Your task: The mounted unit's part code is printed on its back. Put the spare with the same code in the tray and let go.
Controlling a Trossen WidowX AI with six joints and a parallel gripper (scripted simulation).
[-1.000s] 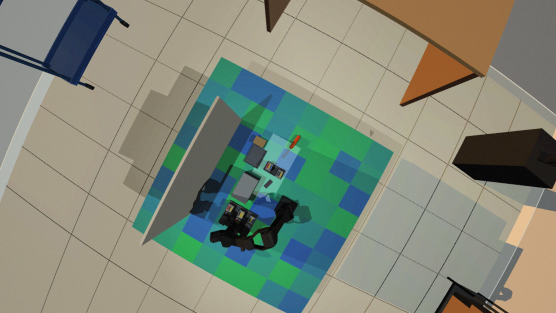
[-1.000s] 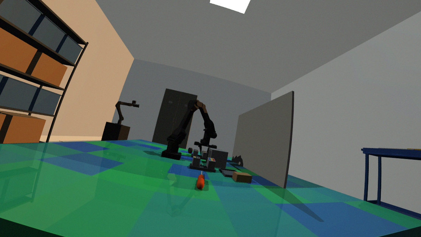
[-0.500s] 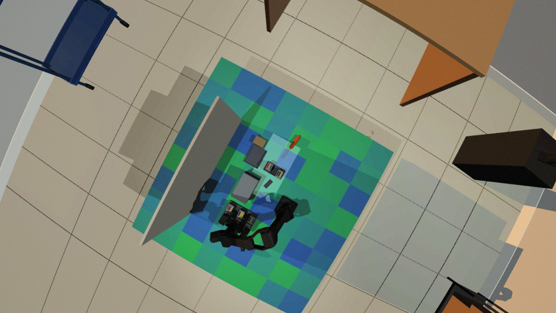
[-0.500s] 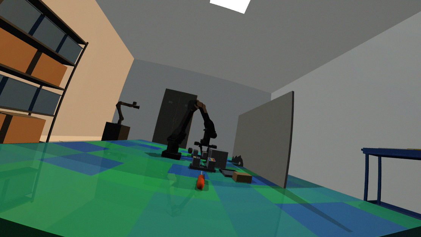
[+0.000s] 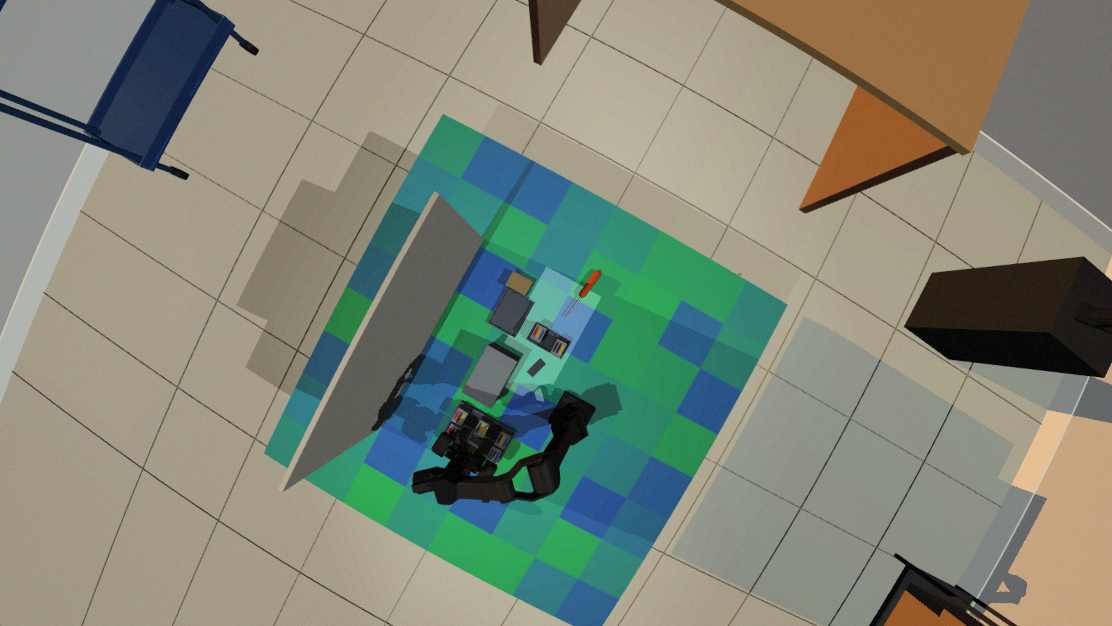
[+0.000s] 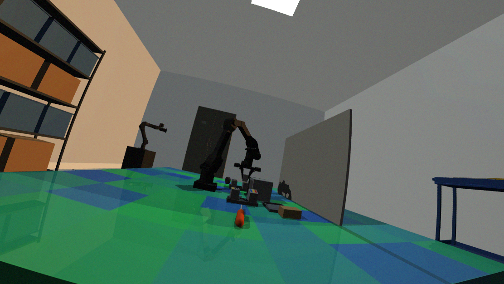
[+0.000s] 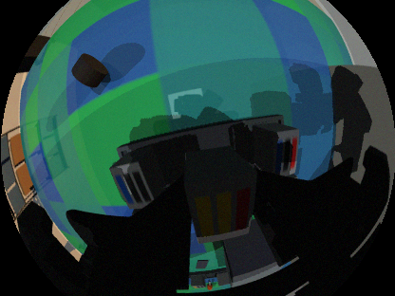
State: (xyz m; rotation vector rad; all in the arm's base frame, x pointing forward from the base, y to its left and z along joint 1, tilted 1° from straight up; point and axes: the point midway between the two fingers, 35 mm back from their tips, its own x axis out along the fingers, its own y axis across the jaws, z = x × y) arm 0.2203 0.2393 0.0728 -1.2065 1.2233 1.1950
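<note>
Right now the dark flat tray is 41 cm to the right of my gripper tip, 12 cm ahead of it and 6 cm below it. Also, from my gripper tip: grey spare 2 cm above, 1 cm to the right; grey box 21 cm to the right, 6 cm ahead, 1 cm below; dark tape roll 13 cm to the left, 12 cm behind, 4 cm below.
</note>
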